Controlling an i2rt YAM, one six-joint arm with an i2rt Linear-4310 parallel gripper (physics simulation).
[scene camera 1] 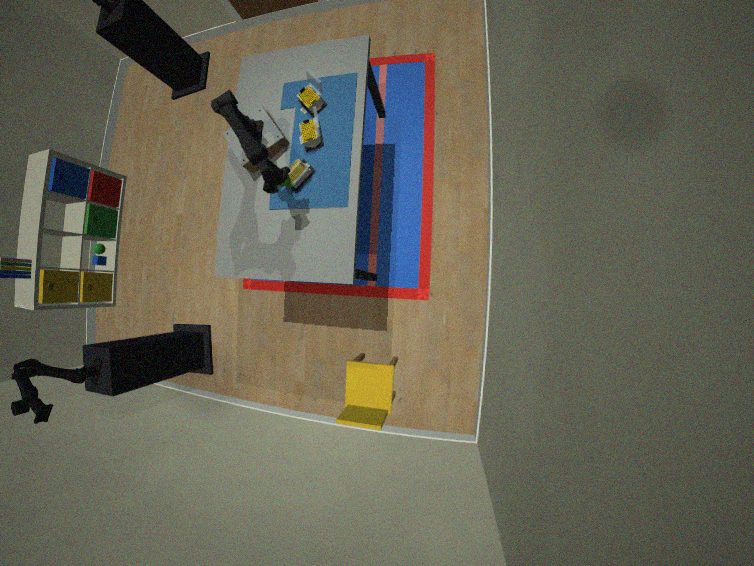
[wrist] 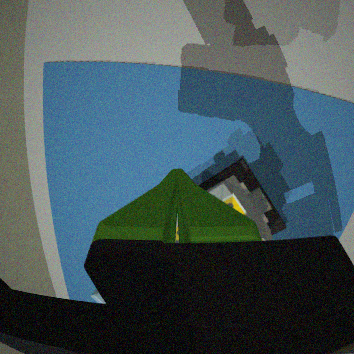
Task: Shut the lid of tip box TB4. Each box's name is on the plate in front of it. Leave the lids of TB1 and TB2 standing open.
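Frame: origin at the arm's base, x ahead, y left, z up, level; centimetres.
Seen in the pictures: gripper, fingertip midpoint: [scene camera 1: 292, 185] [wrist: 176, 177]; arm's base at its link origin: [scene camera 1: 255, 137].
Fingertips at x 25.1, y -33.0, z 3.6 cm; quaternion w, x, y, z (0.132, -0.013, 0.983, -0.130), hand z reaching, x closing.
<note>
Offsets run from my fingertips to a thing's middle. Level surfaces: height alone.
Three tip boxes with yellow tips stand in a row on the blue mat {dz -12.2 cm} [scene camera 1: 334, 182] [wrist: 100, 125]: one far box {dx +4.5, dy +53.2, dz -5.8 cm} [scene camera 1: 309, 97], one middle box {dx +5.0, dy +32.2, dz -5.8 cm} [scene camera 1: 310, 130] and one near box [scene camera 1: 299, 174] [wrist: 257, 202]. Their name plates are too small to read. Pale see-through panels show beside the far and middle boxes; the near box's lid position is unclear. My gripper [scene camera 1: 288, 182] [wrist: 176, 177] is shut and empty, its green fingers beside the near box in the scene view. In the wrist view the fingers and black gripper body hide much of that box.
The grey table {dz -12.5 cm} [scene camera 1: 316, 249] bears the mat and a brown-sided structure [scene camera 1: 275, 148] beside the arm. A shelf unit [scene camera 1: 29, 228], a yellow chair [scene camera 1: 369, 386] and two black pedestals [scene camera 1: 149, 51] [scene camera 1: 143, 362] stand away from the table. The arm's shadow falls across the mat.
</note>
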